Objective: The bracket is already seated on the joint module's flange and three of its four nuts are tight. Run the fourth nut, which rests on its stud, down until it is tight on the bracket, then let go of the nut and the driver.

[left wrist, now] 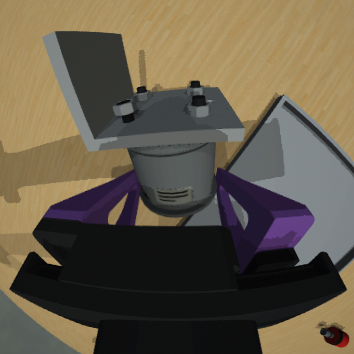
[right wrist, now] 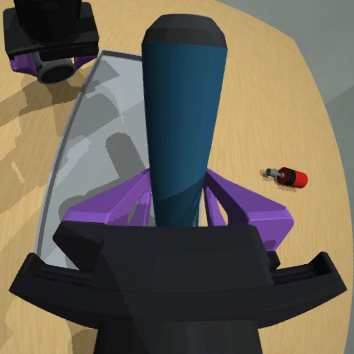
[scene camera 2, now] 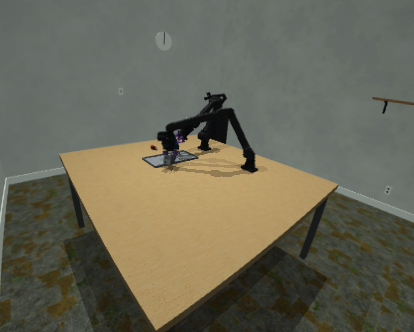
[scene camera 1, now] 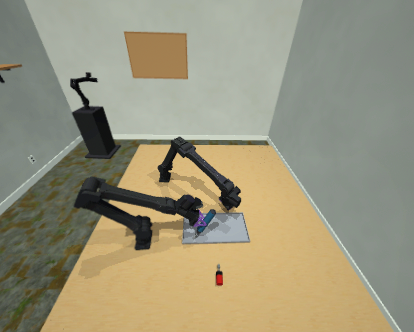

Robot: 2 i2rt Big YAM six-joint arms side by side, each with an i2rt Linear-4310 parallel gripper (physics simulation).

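Places are measured from the left arm's base along level axes (x left, y back, z up), in millimetres.
Pixels of known places: left gripper, between the fingertips: [left wrist: 177, 174] [right wrist: 56, 69] [scene camera 1: 227, 205]; right gripper, between the fingertips: [right wrist: 177, 174] [scene camera 1: 205, 222]; left arm's base, origin of its link: [scene camera 2: 249, 169] [scene camera 1: 165, 177]; right arm's base, origin of its link: [scene camera 2: 204, 148] [scene camera 1: 144, 240].
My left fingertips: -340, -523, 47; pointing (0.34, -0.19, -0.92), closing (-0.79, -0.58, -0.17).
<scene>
For each thing: its top centre in the pictures, then the offset to it from my left fingertips, as dx, dy, dz.
- grey joint module, centre of its top: [left wrist: 154, 154] [right wrist: 42, 32] +15, -18, +53
- L-shaped bracket, centre of its top: [left wrist: 118, 28] [scene camera 2: 167, 153] +39, -50, +82
- fourth nut, centre of its top: [left wrist: 118, 105] +42, -26, +54
- grey tray, centre of its top: [right wrist: 132, 146] [left wrist: 231, 290] [scene camera 1: 215, 226] [scene camera 2: 170, 157] -153, +94, -31
- black tool, centre of its top: [right wrist: 292, 173] [left wrist: 336, 343] [scene camera 1: 219, 272] -442, +81, -13
The grey joint module [left wrist: 172, 172] [right wrist: 56, 71] has the L-shaped bracket [left wrist: 165, 117] on its flange. In the left wrist view, three nuts sit low on the bracket, while the fourth nut [left wrist: 124, 107] sits at the end of its stud, with dark stud showing between it and the plate. My left gripper [left wrist: 177, 174] [scene camera 1: 230, 205] is shut on the module's body, beside the tray. My right gripper [right wrist: 177, 174] [scene camera 1: 200, 220] is shut on the driver with the teal handle [right wrist: 184, 100] [scene camera 1: 209, 217], tilted over the tray. The driver's tip is hidden in the right wrist view.
A grey tray [scene camera 1: 239, 235] [left wrist: 320, 180] [right wrist: 90, 127] lies on the table beneath the right gripper. A small red and black tool [scene camera 1: 219, 278] [left wrist: 336, 337] [right wrist: 294, 178] lies on the table apart from the tray. Both arms' wrists are close together.
</scene>
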